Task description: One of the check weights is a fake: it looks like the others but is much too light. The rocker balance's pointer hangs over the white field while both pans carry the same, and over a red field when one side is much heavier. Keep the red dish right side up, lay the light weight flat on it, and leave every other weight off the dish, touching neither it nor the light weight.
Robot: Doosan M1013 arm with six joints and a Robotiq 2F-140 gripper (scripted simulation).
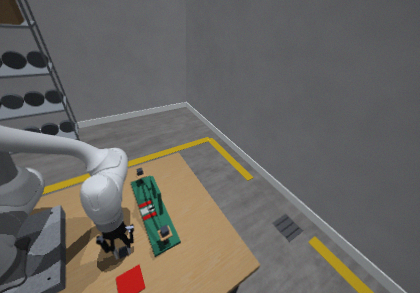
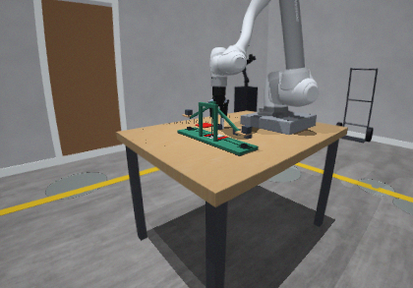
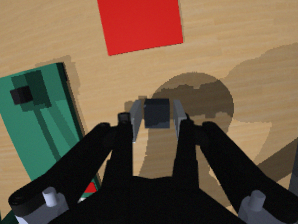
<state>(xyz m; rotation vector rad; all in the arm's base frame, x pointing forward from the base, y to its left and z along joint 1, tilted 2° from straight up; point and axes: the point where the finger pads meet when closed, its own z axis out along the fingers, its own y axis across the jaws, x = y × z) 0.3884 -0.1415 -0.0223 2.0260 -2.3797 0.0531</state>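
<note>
Now: hand 120 mm to the left of the flat red dish and 30 mm above it. Also, from my hand: green rocker balance: 180 mm ahead, 140 mm to the left, 60 mm above.
</note>
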